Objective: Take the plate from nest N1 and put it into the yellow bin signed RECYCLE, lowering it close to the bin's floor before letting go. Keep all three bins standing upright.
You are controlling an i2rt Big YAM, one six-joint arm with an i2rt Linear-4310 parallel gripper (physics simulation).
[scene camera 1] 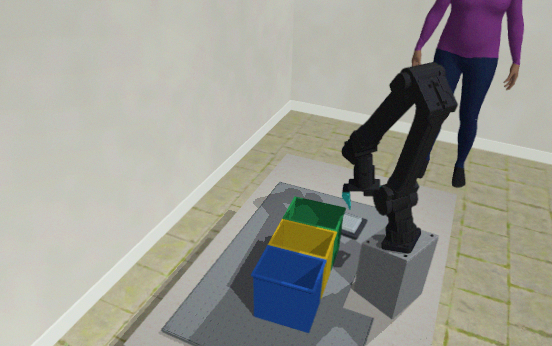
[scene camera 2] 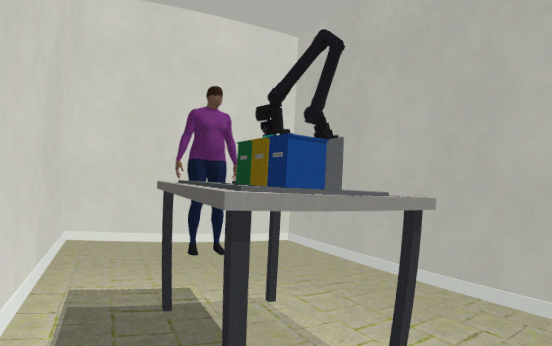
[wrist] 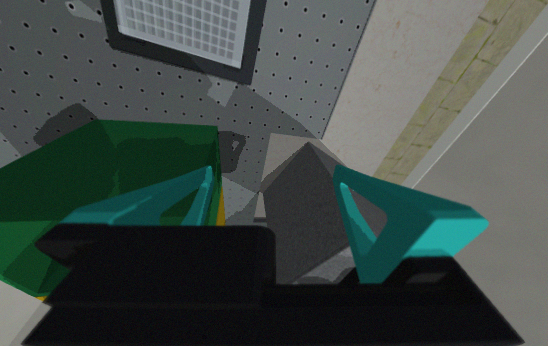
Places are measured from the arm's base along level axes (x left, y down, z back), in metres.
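Pixels of known places: gripper, between the fingertips: (scene camera 1: pixel 364 209) (wrist: pixel 273 172); arm's base, origin of its link: (scene camera 1: pixel 401 240).
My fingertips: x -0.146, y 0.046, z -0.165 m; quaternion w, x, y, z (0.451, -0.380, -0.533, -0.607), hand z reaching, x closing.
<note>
Ahead of a thing's pixels: the offset from my fingertips to its middle.
The pale gridded plate {dx -0.087, dy +0.150, dz -0.102 m} (scene camera 1: pixel 352 223) (wrist: pixel 182 30) lies flat in a dark-framed nest {dx -0.087, dy +0.162, dz -0.102 m} (wrist: pixel 180 57), beside the green bin; the nest's label does not show. My gripper (scene camera 1: pixel 364 200) (wrist: pixel 273 172) is open and empty, above the area between the green bin and the arm's pedestal; the plate is at the top of the wrist view, beyond the fingertips. In scene camera 1 the arm hides one finger. The yellow bin {dx +0.248, dy +0.079, dz -0.105 m} (scene camera 1: pixel 302 239) (scene camera 2: pixel 259 170) stands upright between the green and blue bins. Its sign is too small to read.
The green bin {dx +0.119, dy +0.079, dz -0.129 m} (scene camera 1: pixel 317 212) (scene camera 2: pixel 243 172) (wrist: pixel 125 165) and blue bin {dx +0.377, dy +0.079, dz -0.080 m} (scene camera 1: pixel 285 300) (scene camera 2: pixel 305 162) stand upright in the row. The left finger overlaps the green bin in the wrist view. The grey pedestal (scene camera 1: pixel 385 275) (wrist: pixel 300 215) stands beside the bins. A person (scene camera 1: pixel 475 30) (scene camera 2: pixel 210 135) stands behind the table.
</note>
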